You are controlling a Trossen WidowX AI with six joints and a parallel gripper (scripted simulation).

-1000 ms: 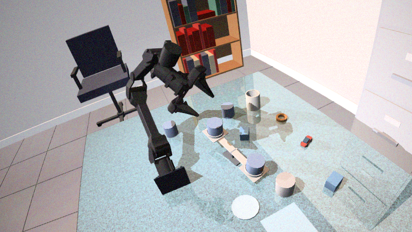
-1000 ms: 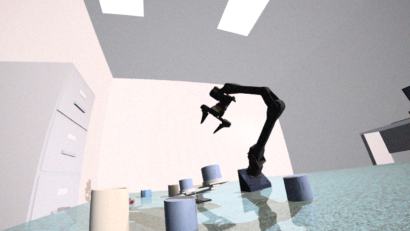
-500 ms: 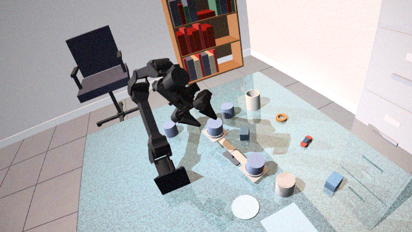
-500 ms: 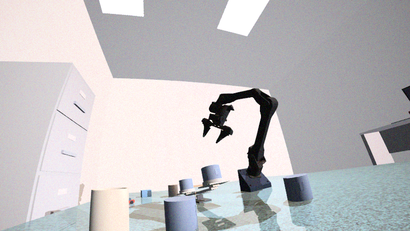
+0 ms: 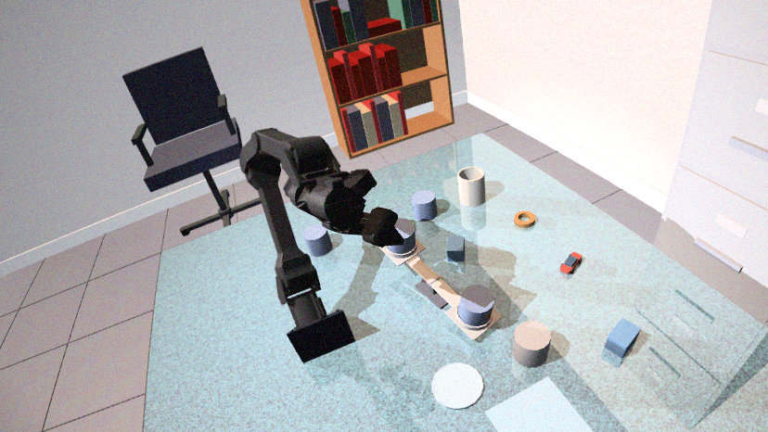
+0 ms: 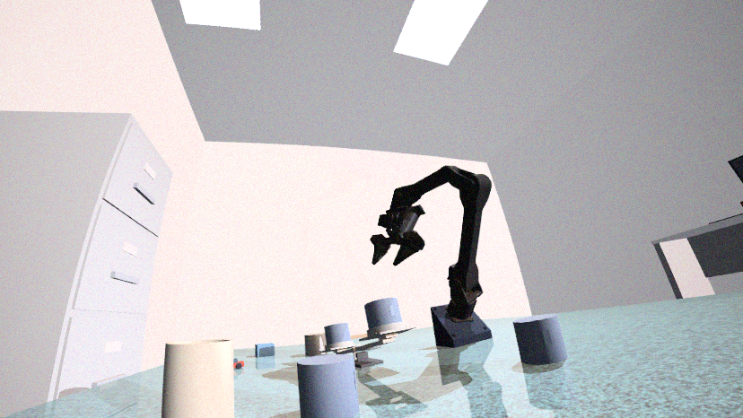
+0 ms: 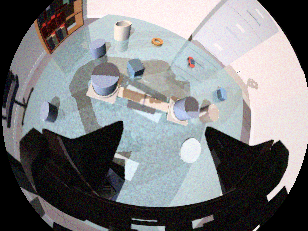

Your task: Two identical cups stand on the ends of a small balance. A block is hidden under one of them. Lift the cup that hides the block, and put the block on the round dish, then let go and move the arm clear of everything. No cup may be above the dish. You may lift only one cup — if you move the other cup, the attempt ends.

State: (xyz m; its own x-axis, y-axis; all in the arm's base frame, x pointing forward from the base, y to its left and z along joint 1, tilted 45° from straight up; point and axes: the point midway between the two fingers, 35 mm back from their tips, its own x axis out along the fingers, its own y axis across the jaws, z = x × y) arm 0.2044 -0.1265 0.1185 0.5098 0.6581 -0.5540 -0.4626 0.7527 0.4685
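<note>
Now: gripper tip 20 cm above the block, 14 cm short of it and 8 cm to the left of it. From my gripper tip the other things lie so: small red car (43 cm ahead, 23 cm below, 3 cm to the right); then small balance (22 cm below, 10 cm ahead, 4 cm to the left); then white round dish (24 cm below, 21 cm to the right, 4 cm ahead).
</note>
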